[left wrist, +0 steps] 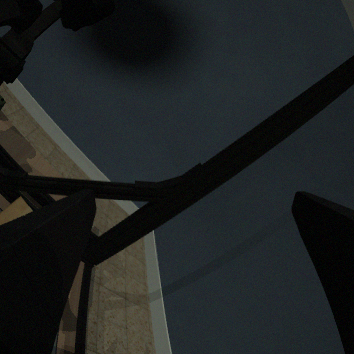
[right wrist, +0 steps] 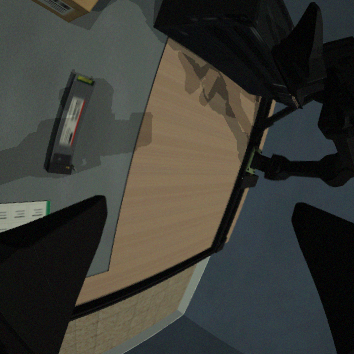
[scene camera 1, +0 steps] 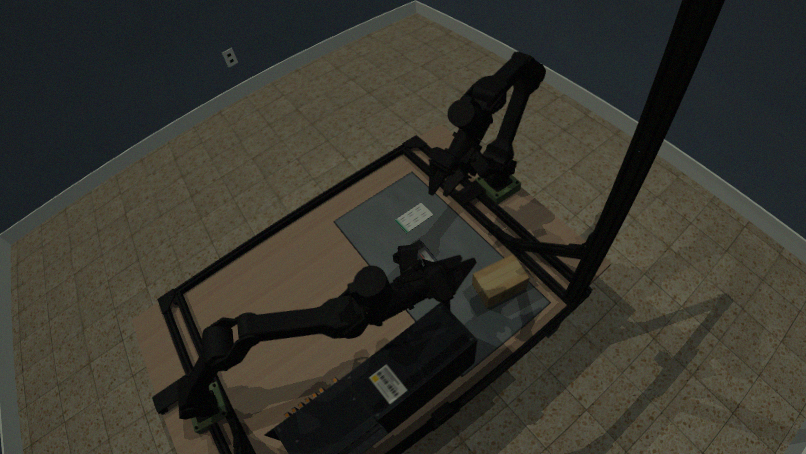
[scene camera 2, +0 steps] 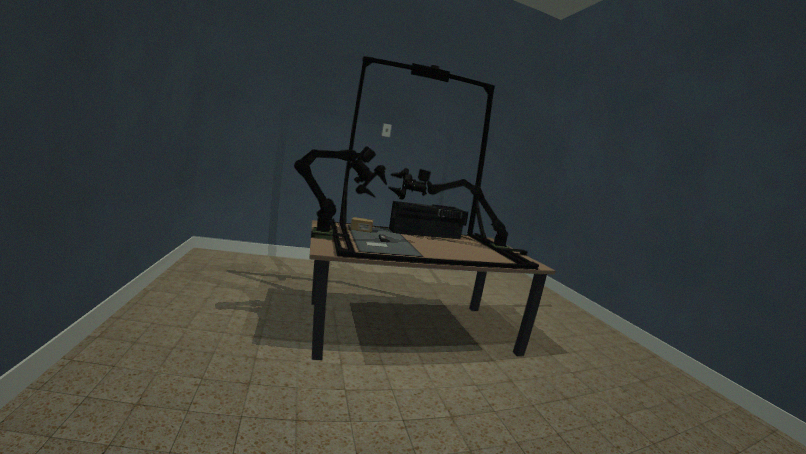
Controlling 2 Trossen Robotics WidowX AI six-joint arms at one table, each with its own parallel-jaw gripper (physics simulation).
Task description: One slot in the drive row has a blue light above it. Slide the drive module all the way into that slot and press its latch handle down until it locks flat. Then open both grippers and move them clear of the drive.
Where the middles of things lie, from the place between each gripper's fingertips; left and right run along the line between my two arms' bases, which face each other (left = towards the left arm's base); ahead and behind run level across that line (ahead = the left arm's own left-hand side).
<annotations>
My right gripper is now 25 cm above the grey mat (scene camera 1: pixel 370 227) and 3 cm to the right of it.
The grey mat is 180 mm ahead of my left hand, 60 mm to the right of it and 300 mm below it.
</annotations>
